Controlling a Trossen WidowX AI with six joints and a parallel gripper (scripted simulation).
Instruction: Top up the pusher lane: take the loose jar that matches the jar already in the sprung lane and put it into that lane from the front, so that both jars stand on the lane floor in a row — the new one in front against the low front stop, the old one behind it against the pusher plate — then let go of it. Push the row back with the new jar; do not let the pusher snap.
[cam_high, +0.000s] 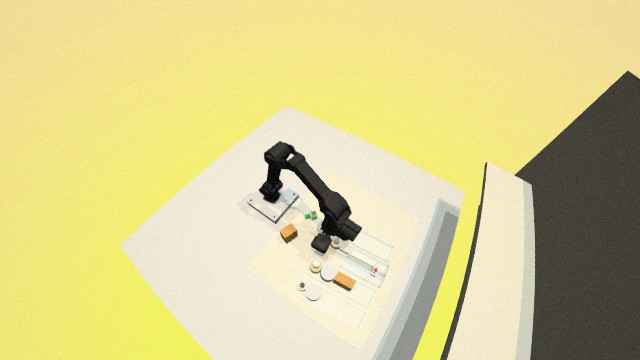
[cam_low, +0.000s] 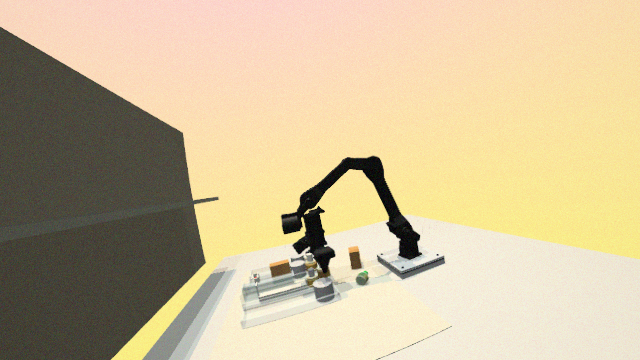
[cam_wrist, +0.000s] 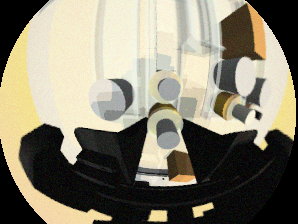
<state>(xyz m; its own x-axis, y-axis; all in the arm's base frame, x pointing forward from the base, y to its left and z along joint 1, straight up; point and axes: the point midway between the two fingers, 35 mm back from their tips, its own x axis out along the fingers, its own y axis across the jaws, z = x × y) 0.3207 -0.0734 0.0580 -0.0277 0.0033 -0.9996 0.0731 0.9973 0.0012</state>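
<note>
Right now the clear sprung lane is 16 cm ahead of my gripper tip, 4 cm to the right of it and 3 cm below it. From my gripper tip the other things lie so: red mark: 23 cm ahead, 6 cm to the right, 2 cm above; then brown box: 15 cm behind, 5 cm to the right, 2 cm below.
</note>
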